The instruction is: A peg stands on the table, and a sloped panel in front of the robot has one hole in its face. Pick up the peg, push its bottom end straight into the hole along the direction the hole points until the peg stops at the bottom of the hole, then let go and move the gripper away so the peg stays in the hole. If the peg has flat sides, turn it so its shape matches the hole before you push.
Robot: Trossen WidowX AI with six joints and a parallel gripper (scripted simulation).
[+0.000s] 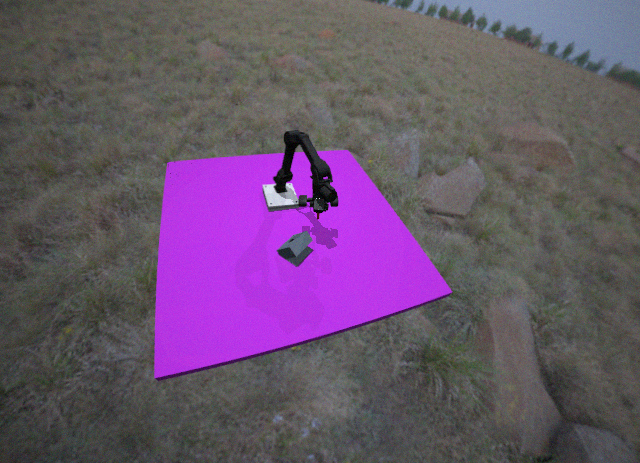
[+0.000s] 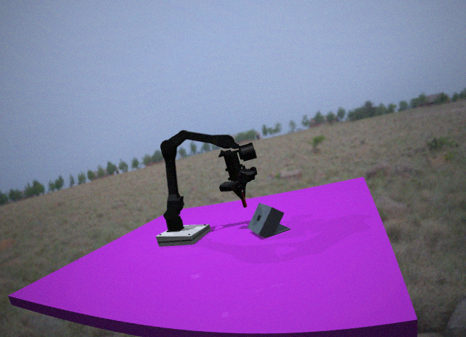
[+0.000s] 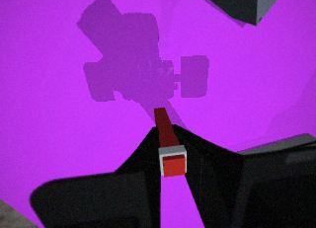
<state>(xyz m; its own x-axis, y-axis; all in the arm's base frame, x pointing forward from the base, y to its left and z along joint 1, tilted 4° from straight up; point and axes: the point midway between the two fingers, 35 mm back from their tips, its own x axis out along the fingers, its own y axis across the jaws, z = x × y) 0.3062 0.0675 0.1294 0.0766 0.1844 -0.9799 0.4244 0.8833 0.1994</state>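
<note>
Right now my gripper tip is 100 mm short of the grey sloped panel, 160 mm to the left of it and 70 mm above it. Also, from my gripper tip: red peg: 20 mm above.
</note>
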